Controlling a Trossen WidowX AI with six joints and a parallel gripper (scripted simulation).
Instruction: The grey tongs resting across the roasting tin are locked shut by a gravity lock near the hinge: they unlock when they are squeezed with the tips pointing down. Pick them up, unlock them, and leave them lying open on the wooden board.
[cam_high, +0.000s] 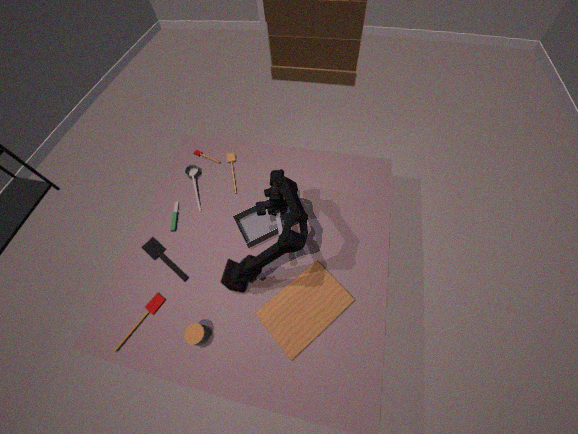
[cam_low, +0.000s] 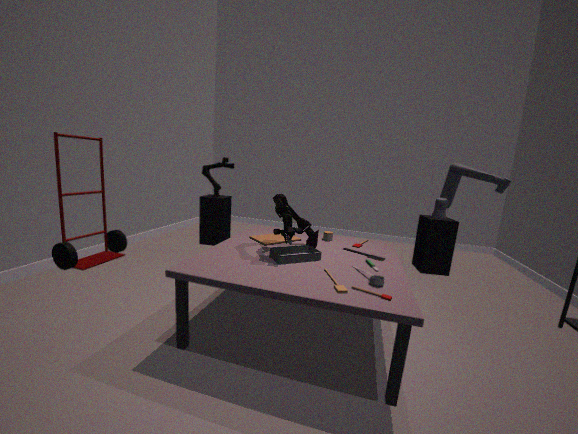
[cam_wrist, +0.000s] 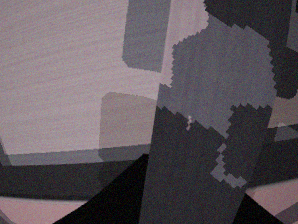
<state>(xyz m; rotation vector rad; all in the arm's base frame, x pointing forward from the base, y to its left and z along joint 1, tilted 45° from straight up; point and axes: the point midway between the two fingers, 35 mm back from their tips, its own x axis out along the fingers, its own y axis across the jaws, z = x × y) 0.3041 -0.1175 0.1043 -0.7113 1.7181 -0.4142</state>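
Now: the wooden board 400 mm behind my gripper tip, 150 mm to the right of it and 80 mm below it. Also, from my gripper tip: roasting tin 60 mm to the left, 60 mm below, 10 mm ahead; then green-handled tool 570 mm to the left, 80 mm below, 30 mm ahead; then black spatula 560 mm to the left, 210 mm behind, 90 mm below.
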